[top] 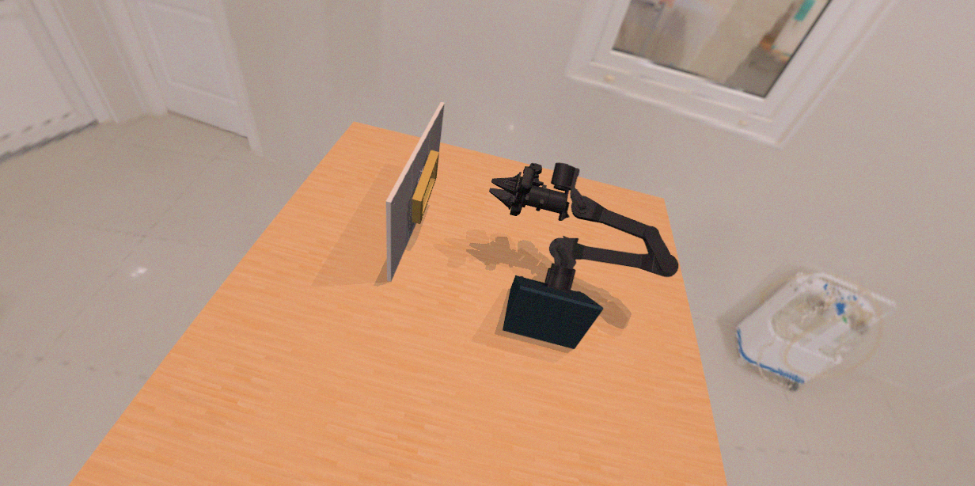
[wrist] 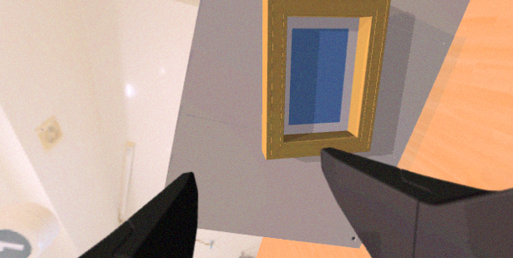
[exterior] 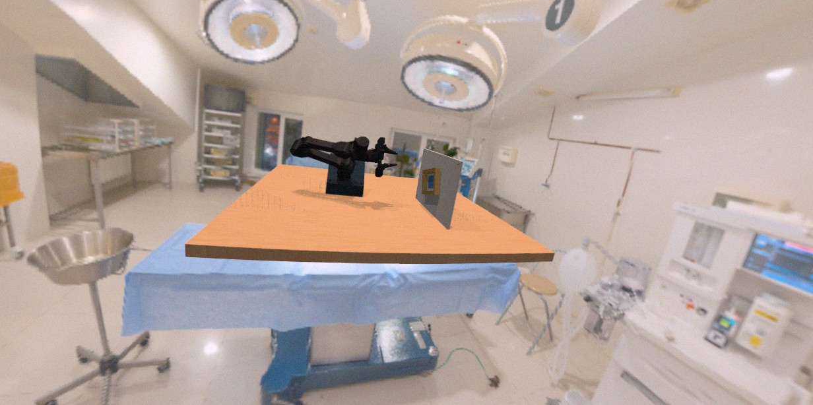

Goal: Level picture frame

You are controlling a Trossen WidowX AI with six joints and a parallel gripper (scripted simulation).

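Now: the picture frame 190 mm ahead of my gripper tip, 90 mm below it and 10 mm to the right of it. From my gripper tip the other things lie so: grey wall panel (200 mm ahead, 90 mm below, 10 mm to the right).
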